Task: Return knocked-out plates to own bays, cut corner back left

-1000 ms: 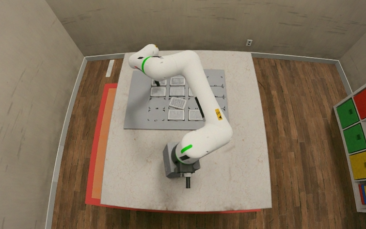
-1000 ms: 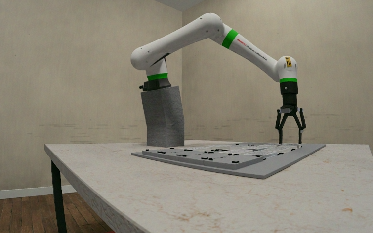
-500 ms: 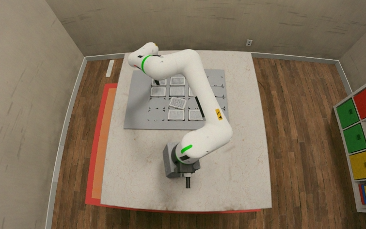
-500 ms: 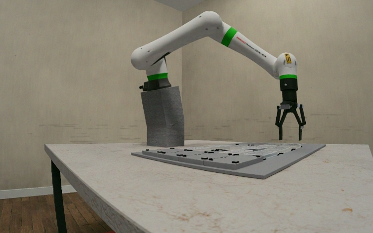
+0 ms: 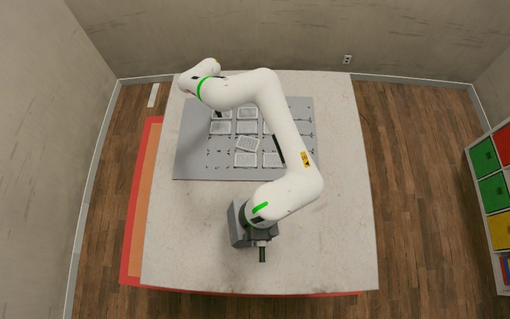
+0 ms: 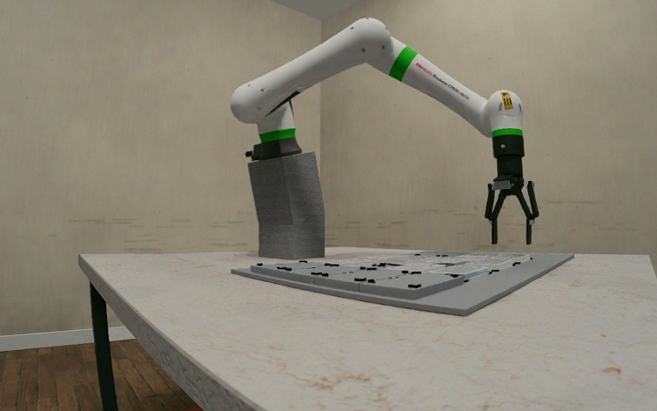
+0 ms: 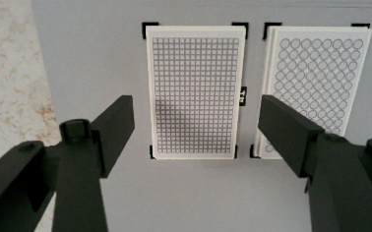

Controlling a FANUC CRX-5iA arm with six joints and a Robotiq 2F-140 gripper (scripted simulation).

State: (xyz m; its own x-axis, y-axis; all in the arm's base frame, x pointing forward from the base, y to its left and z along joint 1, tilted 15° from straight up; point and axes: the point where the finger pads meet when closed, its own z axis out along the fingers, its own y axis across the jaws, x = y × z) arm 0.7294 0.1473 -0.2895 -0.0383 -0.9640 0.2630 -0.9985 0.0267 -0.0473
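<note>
Now: hand 220 mm past the sealed 384-well plate, 170 mm to the left of it and 60 mm above it.
</note>
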